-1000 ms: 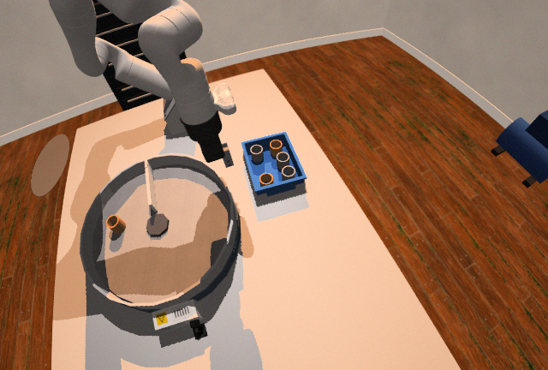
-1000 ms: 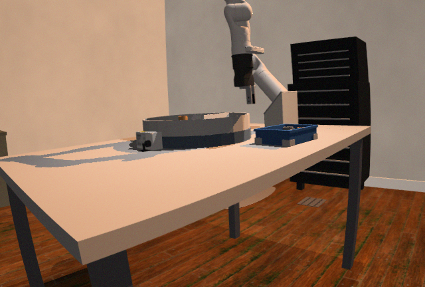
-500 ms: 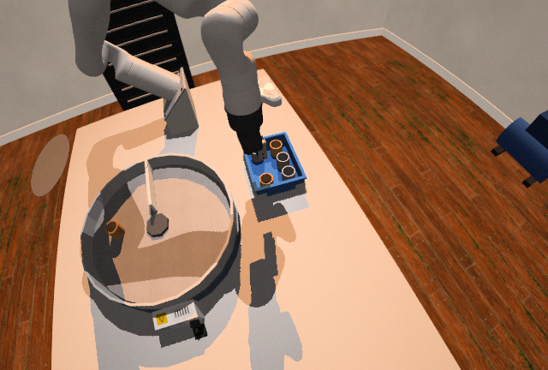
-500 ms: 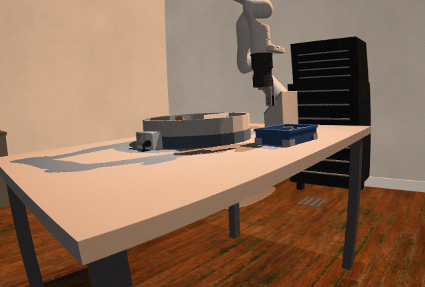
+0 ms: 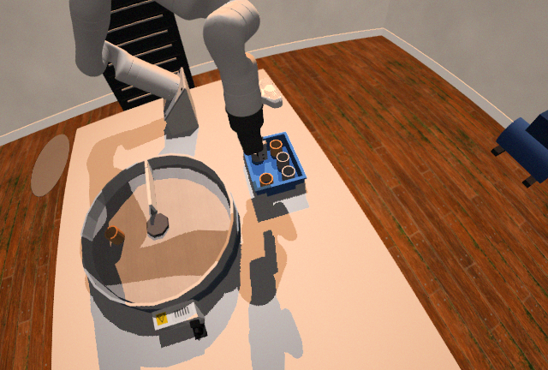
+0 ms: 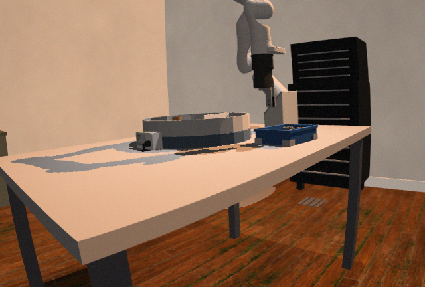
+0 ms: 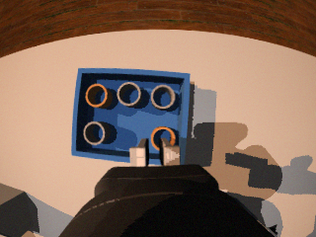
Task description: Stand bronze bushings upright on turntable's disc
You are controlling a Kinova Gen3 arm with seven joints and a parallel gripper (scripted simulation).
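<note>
My gripper is now 40 mm past the blue crate, 30 mm to the right of it and 110 mm above it. Round my hand: turntable disc (80 mm ahead, 310 mm to the right, 90 mm below).
</note>
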